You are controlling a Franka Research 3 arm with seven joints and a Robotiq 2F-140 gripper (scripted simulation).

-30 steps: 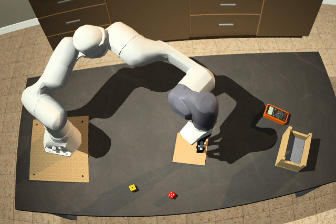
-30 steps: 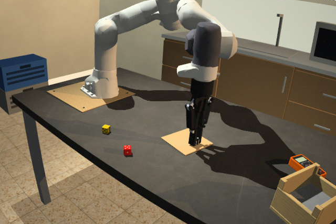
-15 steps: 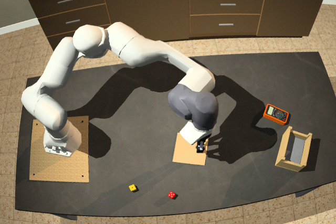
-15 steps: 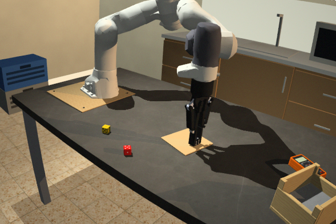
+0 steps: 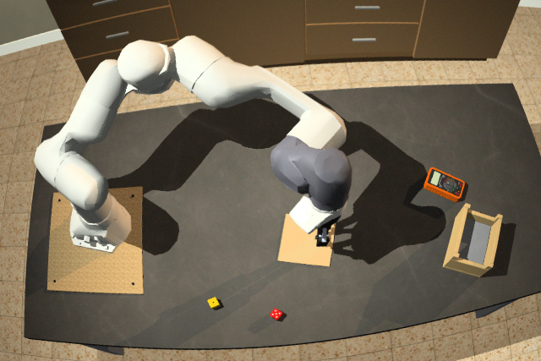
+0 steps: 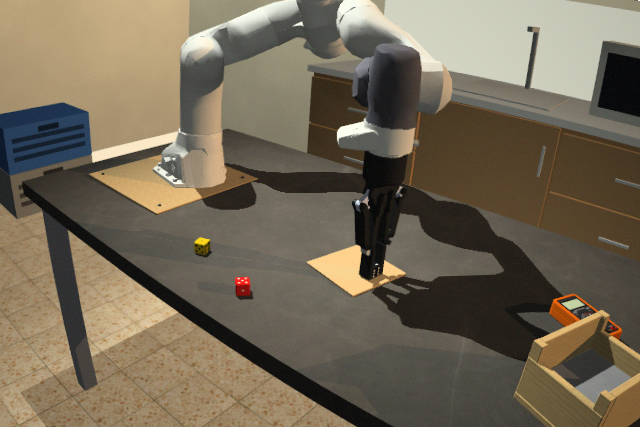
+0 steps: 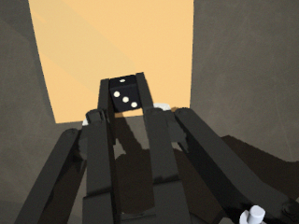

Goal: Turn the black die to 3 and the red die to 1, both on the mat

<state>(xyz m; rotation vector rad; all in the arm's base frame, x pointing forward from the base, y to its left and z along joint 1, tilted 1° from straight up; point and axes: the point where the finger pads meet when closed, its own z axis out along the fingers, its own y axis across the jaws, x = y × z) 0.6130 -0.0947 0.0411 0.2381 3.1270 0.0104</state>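
Right now the black die is 20 mm below my hand. The rest, counted from my hand: yellow die 300 mm behind, 160 mm to the right, 30 mm below; then tan mat 40 mm behind, 10 mm to the left, 40 mm below; then red die 140 mm behind, 210 mm to the right, 30 mm below.
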